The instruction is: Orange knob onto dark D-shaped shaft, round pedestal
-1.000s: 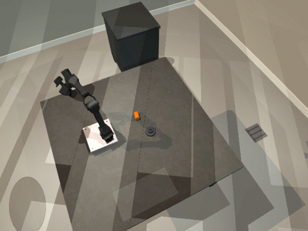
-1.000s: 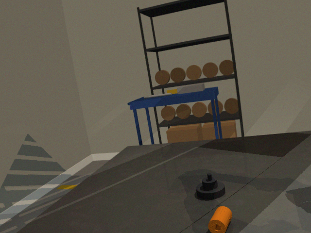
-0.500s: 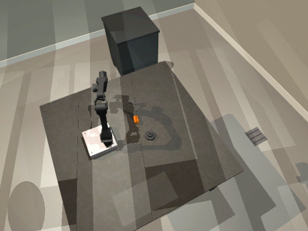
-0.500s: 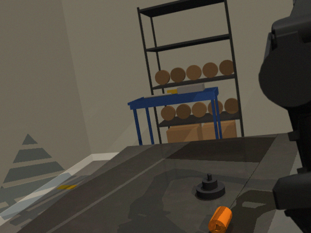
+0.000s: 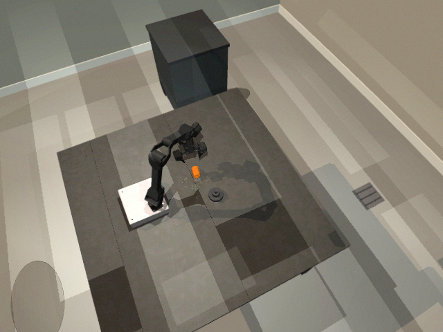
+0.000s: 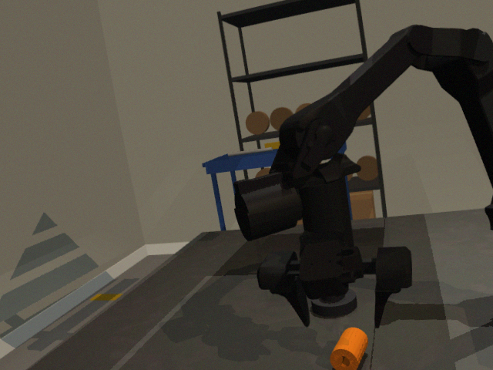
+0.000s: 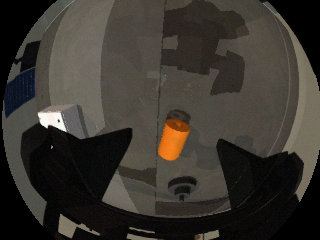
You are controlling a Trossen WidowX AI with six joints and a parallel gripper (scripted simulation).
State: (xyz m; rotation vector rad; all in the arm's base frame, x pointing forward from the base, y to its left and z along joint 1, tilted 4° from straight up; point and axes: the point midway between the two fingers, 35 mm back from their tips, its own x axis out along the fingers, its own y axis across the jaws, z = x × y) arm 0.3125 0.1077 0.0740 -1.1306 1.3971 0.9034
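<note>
Right now the orange knob is 7 cm below my gripper tip, 5 cm to the right of it and 1 cm behind it. From my gripper tip the other things lie so: round dark pedestal: 23 cm to the right, 6 cm below.
</note>
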